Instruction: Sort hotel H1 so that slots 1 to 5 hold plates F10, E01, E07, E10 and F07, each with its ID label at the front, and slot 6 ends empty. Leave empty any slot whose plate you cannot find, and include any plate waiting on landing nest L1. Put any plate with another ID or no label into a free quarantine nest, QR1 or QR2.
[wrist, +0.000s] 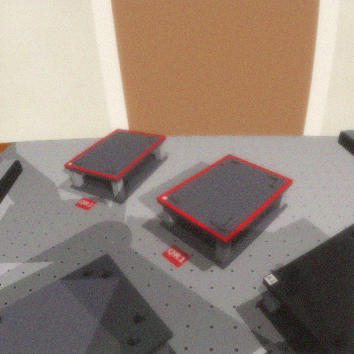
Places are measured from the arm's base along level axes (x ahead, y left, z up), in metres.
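Where they show: gripper, fingertip midpoint: (182, 129).
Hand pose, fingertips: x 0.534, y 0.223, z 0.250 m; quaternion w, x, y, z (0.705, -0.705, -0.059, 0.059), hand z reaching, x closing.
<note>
Things, the pixels of their top centre, and the offset from my fingertips. "*": a spot on its surface instead. Level surfaces: height alone.
- Quarantine nest QR1, top centre: (227, 186) 0.039 m ahead, 0.218 m left, 0.183 m down
- second red-rimmed nest, top centre: (116, 147) 0.156 m back, 0.340 m left, 0.182 m down
- black nest, surface spot: (320, 280) * 0.125 m ahead, 0.062 m left, 0.187 m down
- dark flat panel, top centre: (56, 327) 0.118 m back, 0.004 m right, 0.177 m down
- grey perforated table, surface height: 0.237 m down
My gripper (182, 129) is open, with one dark fingertip at the left edge and one at the right edge and nothing between them. Quarantine nest QR1 (225, 195), a grey platform with a red rim on short posts, stands at the centre right with no plate on it. A second red-rimmed nest (117, 152) stands behind it to the left, also bare; its red floor label is blurred but looks like QR2. A black nest (320, 280) with an A1 corner tag is cut off at the lower right; no plate shows on its visible part. Hotel H1 cannot be made out.
A dark flat panel (135, 300) with small dark fittings fills the lower left, close to the view. The grey perforated table (210, 305) runs under the nests to a back edge. Beyond it are a brown panel (215, 65) and pale walls.
</note>
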